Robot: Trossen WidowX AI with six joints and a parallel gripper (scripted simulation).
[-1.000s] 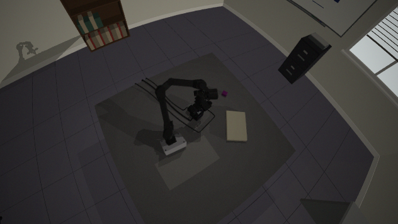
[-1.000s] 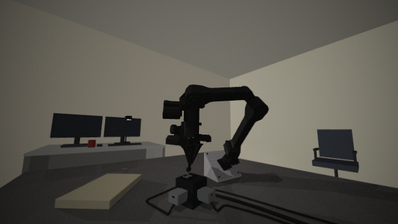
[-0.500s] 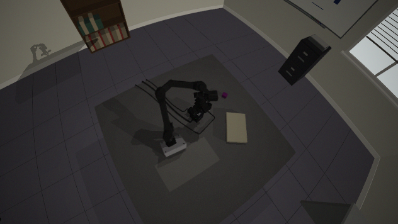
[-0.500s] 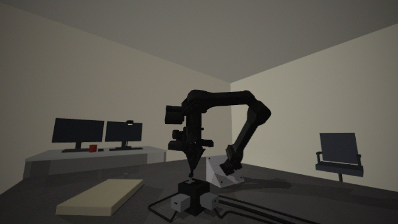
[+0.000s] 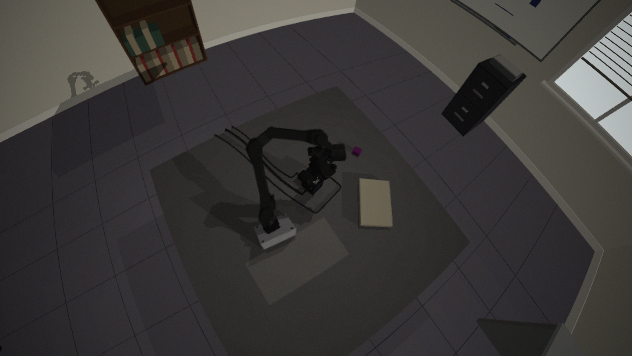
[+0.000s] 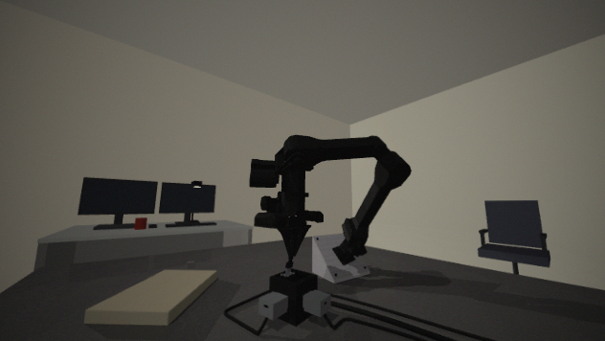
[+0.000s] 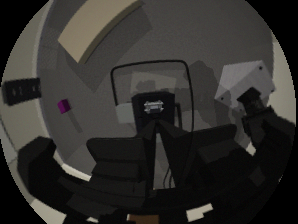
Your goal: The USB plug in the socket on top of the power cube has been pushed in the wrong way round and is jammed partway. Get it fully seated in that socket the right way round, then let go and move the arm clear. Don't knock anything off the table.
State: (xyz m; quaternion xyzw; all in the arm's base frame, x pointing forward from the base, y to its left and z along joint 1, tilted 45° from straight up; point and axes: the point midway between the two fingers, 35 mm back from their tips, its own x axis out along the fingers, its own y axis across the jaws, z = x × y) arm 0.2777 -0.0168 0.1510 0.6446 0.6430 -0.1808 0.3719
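My gripper tip is now 1 cm to the left of the dark USB plug and 1 cm above it. From my gripper tip the other things lie so: beige slab: 22 cm ahead, 24 cm to the right, 10 cm below; then purple block: 33 cm ahead, 5 cm to the left, 10 cm below.
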